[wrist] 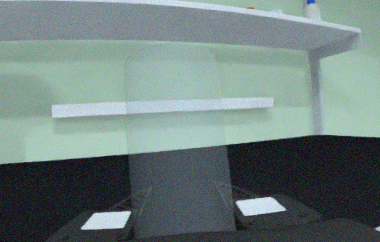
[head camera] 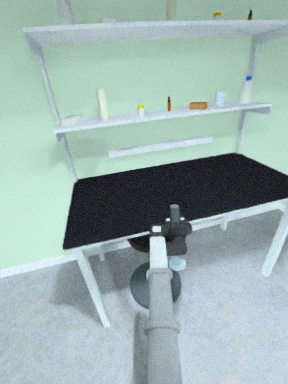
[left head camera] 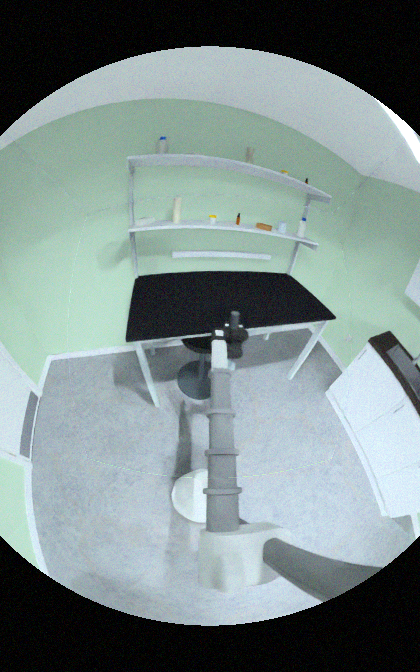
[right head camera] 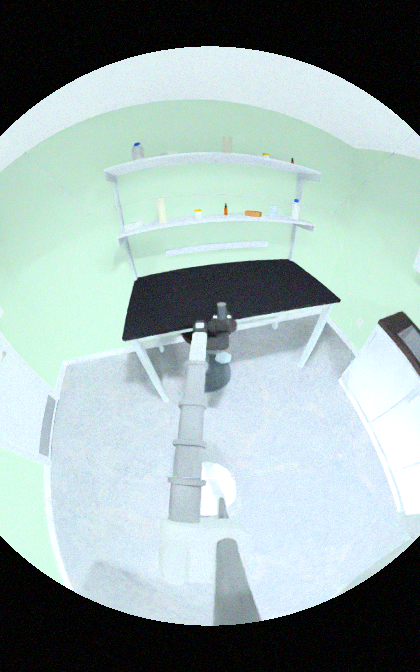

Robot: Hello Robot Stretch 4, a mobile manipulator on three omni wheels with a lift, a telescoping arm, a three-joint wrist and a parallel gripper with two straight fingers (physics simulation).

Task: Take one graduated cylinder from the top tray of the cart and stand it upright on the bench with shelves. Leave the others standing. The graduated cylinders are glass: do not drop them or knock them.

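Pixels of known places: gripper, between the fingertips: (wrist: pixel 183 200) (head camera: pixel 173 213) (left head camera: pixel 231 319); robot's base, origin of its link: (left head camera: pixel 200 494).
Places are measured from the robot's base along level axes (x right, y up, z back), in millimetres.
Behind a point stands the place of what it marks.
Note:
My gripper (head camera: pixel 175 220) (left head camera: pixel 234 326) {x 89, y 947, z -847 mm} (right head camera: pixel 221 318) (wrist: pixel 183 200) {x 89, y 947, z -847 mm} is shut on a clear graduated cylinder (head camera: pixel 174 211) {x 84, y 1019, z -768 mm} (left head camera: pixel 235 317) {x 88, y 1021, z -767 mm} (right head camera: pixel 221 309) (wrist: pixel 175 125) {x 87, y 1003, z -764 mm}, which stands upright between the fingers in the wrist view. Its pale base shows below the gripper in the head views, in front of the bench's front edge. The bench (head camera: pixel 120 200) {x -223, y 886, z -1090 mm} (left head camera: pixel 170 300) {x -277, y 886, z -1076 mm} (right head camera: pixel 170 300) (wrist: pixel 285 165) {x 329, y 886, z -1198 mm} has a black top and lies ahead of the gripper. The height of the base against the bench top is hard to tell. The cart and the other cylinders do not show.
The lower shelf (head camera: pixel 125 121) (wrist: pixel 100 22) carries bottles, a jar and a brown block. An upper shelf (head camera: pixel 150 31) runs above it. A dark round stool (head camera: pixel 141 287) (left head camera: pixel 192 381) stands below the bench's front edge. A white cabinet (left head camera: pixel 372 400) {x 1460, y 509, z -488 mm} (right head camera: pixel 377 375) stands at the right.

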